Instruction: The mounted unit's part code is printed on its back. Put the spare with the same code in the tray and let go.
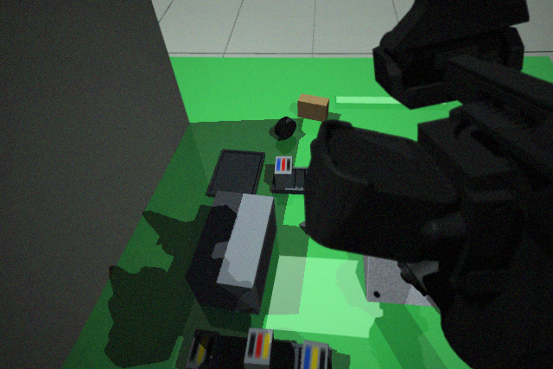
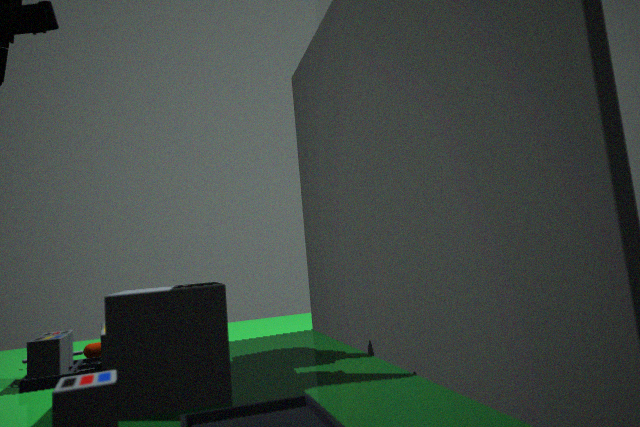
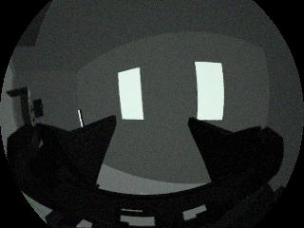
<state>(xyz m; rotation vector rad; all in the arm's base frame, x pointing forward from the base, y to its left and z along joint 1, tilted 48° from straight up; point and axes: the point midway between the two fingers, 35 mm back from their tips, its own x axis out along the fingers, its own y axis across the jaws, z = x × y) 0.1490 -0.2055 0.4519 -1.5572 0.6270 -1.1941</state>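
The spare lies 540 mm below my gripper tip, 120 mm ahead of it and 80 mm to the left of it. Round my gripper tip: tall dark wall (420 mm ahead, 360 mm below, 120 mm to the right); then black rack (570 mm below, 330 mm to the right, 120 mm ahead); then grey mounted unit (530 mm below, 200 mm ahead, 120 mm to the right).
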